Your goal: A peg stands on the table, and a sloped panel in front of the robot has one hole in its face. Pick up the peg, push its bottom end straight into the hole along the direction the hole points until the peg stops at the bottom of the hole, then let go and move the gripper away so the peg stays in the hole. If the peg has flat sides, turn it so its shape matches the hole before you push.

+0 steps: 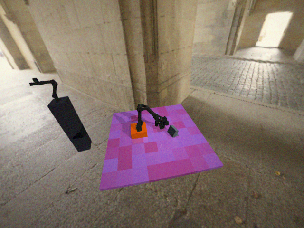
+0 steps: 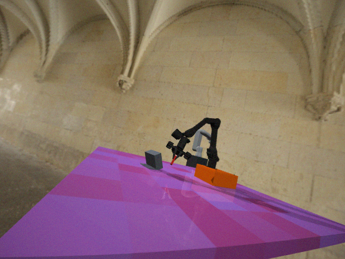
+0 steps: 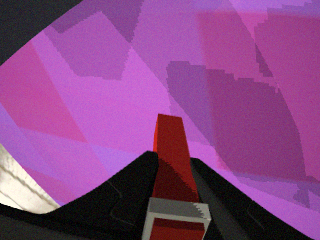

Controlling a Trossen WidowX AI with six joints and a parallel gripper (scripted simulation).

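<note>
Right now my gripper tip is 90 mm short of the grey sloped panel, 120 mm to the left of it and 40 mm above it. Round my gripper tip: red square peg: 10 mm behind, 10 mm to the right, 10 mm above.
</note>
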